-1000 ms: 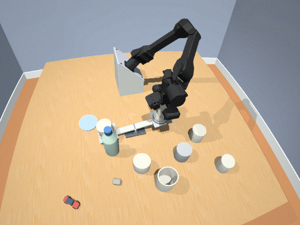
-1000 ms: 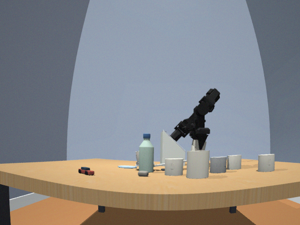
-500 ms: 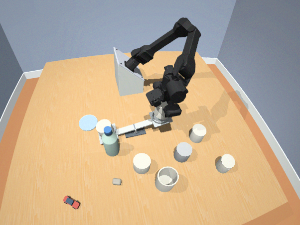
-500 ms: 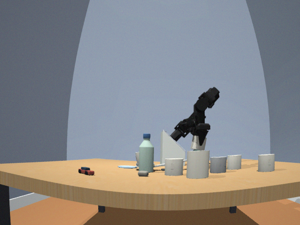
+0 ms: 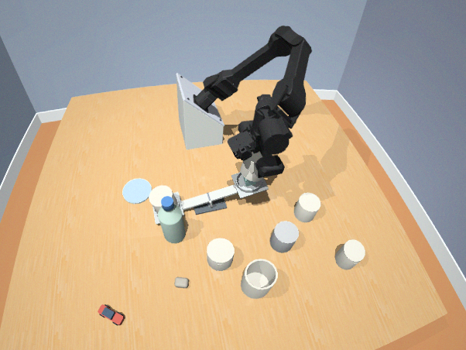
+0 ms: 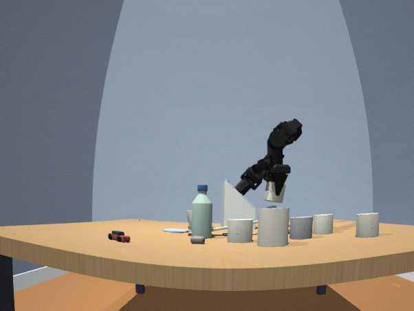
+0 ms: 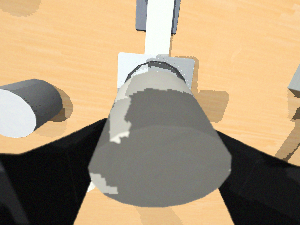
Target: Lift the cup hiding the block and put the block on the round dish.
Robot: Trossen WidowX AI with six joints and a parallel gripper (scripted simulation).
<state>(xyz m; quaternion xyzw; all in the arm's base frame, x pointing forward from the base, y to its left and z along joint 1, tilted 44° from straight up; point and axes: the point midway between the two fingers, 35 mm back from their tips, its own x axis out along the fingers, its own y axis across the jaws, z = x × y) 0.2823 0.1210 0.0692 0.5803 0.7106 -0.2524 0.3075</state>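
My gripper tip is 10 mm to the left of the teal block and 50 mm above it. The rest, counted from my gripper tip: green bottle (110 mm ahead, 240 mm to the right, 30 mm below); balance (20 mm ahead, 130 mm to the right, 100 mm below); mug (290 mm ahead, 40 mm to the right, 100 mm below).
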